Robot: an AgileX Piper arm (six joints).
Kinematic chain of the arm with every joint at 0, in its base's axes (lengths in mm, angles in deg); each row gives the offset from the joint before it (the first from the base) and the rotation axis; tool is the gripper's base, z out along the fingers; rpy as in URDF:
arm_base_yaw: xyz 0 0 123 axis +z
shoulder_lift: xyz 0 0 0 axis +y
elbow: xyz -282.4 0 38.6 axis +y
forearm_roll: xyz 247.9 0 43.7 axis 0.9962 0 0.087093
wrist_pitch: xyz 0 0 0 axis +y
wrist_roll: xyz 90.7 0 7.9 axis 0.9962 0 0.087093
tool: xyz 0 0 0 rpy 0 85.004 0
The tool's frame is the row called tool.
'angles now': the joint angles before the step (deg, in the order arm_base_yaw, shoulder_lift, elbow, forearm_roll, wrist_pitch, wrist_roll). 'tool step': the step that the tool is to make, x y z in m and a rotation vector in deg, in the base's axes. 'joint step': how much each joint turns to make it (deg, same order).
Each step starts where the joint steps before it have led.
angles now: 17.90, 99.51, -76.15, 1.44, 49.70, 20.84
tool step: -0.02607, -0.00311, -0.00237, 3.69, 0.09, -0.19
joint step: 0.00, -5.15, 7.45, 4.50, -3.28, -1.64
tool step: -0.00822, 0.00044, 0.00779, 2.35, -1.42, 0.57
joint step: 0.00, -2.39, 1.46, 2.75, -0.99, -1.81
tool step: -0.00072, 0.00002, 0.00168, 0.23, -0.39, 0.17
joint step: 0.00, -0.32, 0.06, 0.25, -0.15, -0.31
